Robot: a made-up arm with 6 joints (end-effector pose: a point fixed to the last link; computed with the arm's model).
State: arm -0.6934 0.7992 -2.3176 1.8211 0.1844 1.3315
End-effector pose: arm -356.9 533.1 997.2 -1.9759 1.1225 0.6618
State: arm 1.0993 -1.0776 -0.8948 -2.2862 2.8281 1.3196
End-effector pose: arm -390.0 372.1 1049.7 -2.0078 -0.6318 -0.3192
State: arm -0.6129 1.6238 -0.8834 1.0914 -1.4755 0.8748
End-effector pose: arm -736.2 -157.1 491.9 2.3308 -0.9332 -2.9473
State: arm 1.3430 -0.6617 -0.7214 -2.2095 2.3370 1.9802
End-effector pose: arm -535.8 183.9 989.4 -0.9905 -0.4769 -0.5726
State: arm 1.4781 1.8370 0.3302 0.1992 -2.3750 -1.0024
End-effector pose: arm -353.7 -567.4 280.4 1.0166 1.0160 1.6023
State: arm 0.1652 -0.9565 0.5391 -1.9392 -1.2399 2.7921
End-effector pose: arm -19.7 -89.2 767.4 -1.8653 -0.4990 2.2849
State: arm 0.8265 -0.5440 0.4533 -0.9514 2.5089 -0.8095
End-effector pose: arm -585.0 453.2 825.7 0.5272 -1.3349 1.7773
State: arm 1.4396 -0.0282 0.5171 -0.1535 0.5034 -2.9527
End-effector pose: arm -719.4 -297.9 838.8 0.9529 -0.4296 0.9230
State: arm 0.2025 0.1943 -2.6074 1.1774 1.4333 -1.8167
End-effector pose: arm -789.5 -55.0 919.4 1.0883 0.9581 1.8663
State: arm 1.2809 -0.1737 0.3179 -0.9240 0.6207 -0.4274
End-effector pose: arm -685.4 -163.4 1246.9 -2.7905 -0.5782 0.4672
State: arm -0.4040 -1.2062 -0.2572 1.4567 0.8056 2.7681
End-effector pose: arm -143.7 140.0 839.2 1.4028 0.3022 -1.3528
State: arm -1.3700 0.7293 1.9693 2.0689 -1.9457 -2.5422
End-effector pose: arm -258.3 560.0 1220.6 -1.8105 0.8367 -1.9192
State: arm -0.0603 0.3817 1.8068 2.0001 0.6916 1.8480
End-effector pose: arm -510.9 -136.1 999.0 -1.7109 -0.9982 2.3276
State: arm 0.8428 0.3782 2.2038 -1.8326 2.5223 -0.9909
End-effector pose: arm -253.0 50.0 483.4 -1.0151 -0.4915 1.6715
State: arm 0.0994 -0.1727 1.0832 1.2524 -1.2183 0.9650
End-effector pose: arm -341.2 97.0 1426.0 -1.7921 0.0356 1.0050
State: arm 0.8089 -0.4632 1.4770 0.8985 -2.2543 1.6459
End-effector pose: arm -366.8 494.1 936.1 3.0843 0.6986 -0.6171
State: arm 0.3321 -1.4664 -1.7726 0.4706 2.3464 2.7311
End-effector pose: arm 125.2 155.4 810.7 0.7489 0.0130 2.7101
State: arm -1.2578 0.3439 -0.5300 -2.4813 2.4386 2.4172
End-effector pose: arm -191.7 72.5 1205.7 -1.1860 0.4698 -2.3832
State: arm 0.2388 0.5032 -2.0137 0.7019 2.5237 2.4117
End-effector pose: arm -548.6 -132.5 847.7 -1.2423 0.2229 1.9768
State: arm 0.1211 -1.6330 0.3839 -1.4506 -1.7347 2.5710
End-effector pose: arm -22.8 -14.6 535.8 -1.7828 -0.7939 1.6539
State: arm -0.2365 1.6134 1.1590 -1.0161 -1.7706 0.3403
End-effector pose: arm -605.6 -183.4 719.0 -1.1075 0.0624 0.3686
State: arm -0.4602 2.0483 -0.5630 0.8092 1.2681 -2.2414
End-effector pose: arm -587.7 446.6 192.8 -0.8645 0.2138 -1.7859
